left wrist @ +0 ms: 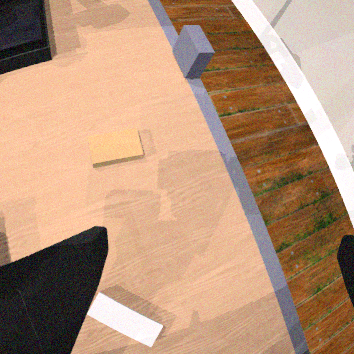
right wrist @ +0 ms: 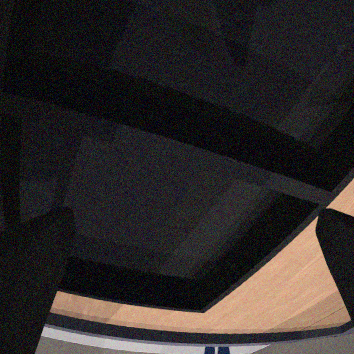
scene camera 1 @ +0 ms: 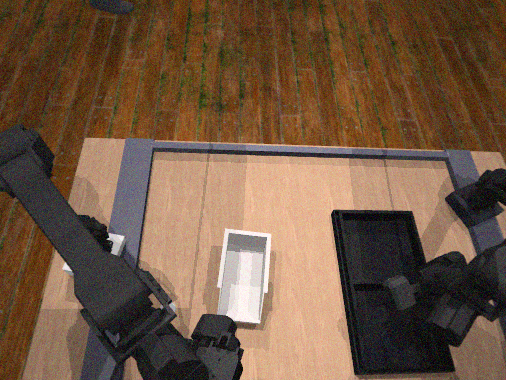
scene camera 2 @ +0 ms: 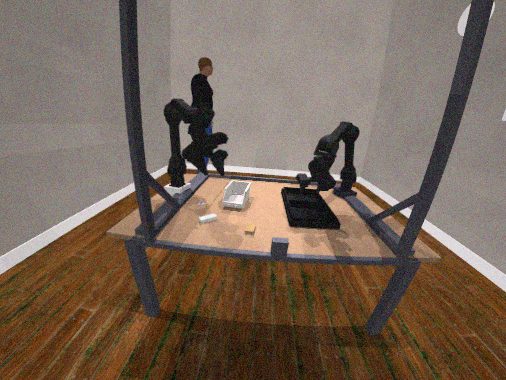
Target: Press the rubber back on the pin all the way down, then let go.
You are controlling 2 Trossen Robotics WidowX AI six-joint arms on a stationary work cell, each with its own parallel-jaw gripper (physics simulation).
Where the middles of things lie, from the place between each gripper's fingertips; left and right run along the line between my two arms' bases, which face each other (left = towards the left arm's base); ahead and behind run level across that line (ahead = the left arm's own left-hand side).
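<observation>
The black tray [scene camera 1: 372,246] is 17 cm ahead of my left hand, 42 cm to the right of it and 18 cm below it. As for the white bin [scene camera 1: 244,269], my left hand is 17 cm above it, 9 cm to the left of it and 23 cm short of it.
Counted from my right hand, the white bin is 70 mm ahead of it, 40 mm below it and 330 mm to the left of it. The black tray has my right hand 60 mm above it.
</observation>
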